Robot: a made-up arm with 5 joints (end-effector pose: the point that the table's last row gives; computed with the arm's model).
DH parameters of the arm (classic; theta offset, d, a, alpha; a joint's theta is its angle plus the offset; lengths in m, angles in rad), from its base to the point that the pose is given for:
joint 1: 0 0.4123 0 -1.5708
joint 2: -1.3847 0 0.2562 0
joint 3: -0.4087 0 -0.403 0
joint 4: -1.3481 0 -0.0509 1.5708
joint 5: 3.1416 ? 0 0
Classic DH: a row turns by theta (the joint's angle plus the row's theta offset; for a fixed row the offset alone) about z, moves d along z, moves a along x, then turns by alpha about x.
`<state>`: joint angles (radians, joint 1 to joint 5).
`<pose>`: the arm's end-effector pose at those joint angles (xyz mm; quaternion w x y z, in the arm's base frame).
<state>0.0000 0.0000 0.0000 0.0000 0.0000</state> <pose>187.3 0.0 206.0 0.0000 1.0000 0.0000 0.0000</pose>
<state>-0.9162 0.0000 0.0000 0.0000 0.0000</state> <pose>114.0 -148.6 206.0 0.0000 -0.8969 0.4422 0.0000</pose>
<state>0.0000 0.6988 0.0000 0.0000 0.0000</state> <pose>10.7 0.0 133.9 0.0000 0.9396 0.0000 -0.3424</pose>
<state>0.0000 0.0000 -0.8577 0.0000 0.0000</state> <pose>485.3 0.0 470.2 0.0000 0.9095 0.0000 0.4158</pose>
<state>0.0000 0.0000 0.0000 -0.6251 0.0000</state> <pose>215.7 0.0 248.1 0.0000 0.9516 0.0000 0.3074</pose>
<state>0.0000 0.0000 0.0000 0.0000 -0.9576</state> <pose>187.3 0.0 206.0 0.0000 -0.8876 -0.4607 0.0000</pose>
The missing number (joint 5, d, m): 0.065
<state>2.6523 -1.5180 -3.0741 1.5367 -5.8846</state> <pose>613.4 -326.6 500.9 0.9980 -0.0185 -0.0389 -0.0453</pose>
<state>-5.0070 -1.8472 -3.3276 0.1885 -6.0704</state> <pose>-178.9 -589.5 67.6 0.4093 0.6870 0.4041 -0.4442</pose>
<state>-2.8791 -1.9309 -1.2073 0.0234 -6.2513</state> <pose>375.8 101.0 827.6 0.9891 0.0015 -0.0134 0.1466</pose>
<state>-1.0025 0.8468 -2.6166 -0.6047 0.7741</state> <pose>320.9 -502.5 790.6 0.1057 0.2361 -0.2904 0.9213</pose>
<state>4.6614 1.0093 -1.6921 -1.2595 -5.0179</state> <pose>-30.5 -596.7 328.5 0.1464 0.0716 -0.5598 0.8124</pose>
